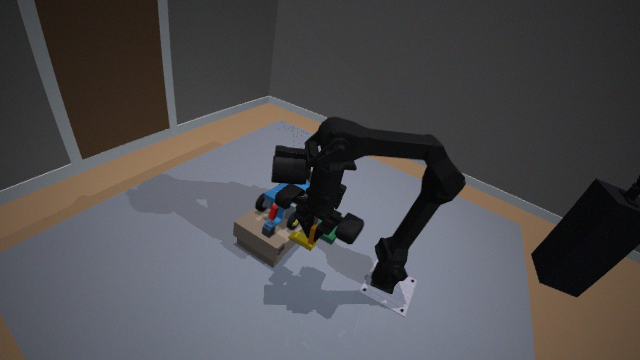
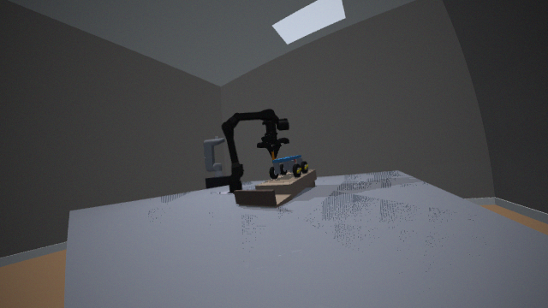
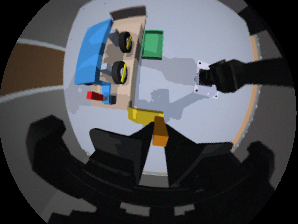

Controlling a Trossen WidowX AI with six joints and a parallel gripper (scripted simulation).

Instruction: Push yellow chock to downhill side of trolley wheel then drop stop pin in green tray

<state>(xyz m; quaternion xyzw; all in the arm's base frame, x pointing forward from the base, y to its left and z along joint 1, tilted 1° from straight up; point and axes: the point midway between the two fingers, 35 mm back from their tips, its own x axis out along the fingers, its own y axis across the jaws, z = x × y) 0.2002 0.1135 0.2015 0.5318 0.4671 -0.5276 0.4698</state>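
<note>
Right now my gripper tip is 140 mm short of the blue trolley, 150 mm to the left of it and 60 mm above it. Round my gripper tip: tan ramp (130 mm ahead, 150 mm to the right, 120 mm below); red-headed stop pin (130 mm ahead, 40 mm to the right, 40 mm below); yellow chock (20 mm ahead, 10 mm below).
</note>
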